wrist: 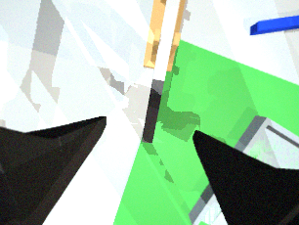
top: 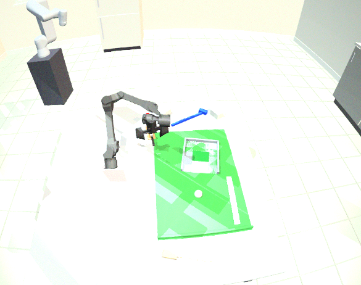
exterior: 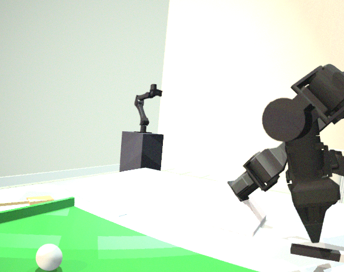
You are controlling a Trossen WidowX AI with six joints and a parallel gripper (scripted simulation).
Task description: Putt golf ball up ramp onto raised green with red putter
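The tan rack is 4 cm behind my gripper tip, 14 cm to the left of it and 6 cm below it. From my gripper tip the other things lie so: white golf ball (27 cm ahead, 32 cm to the right, 7 cm below); blue putter (23 cm ahead, 30 cm to the left, 8 cm below); green mat (27 cm ahead, 20 cm to the right, 10 cm below).
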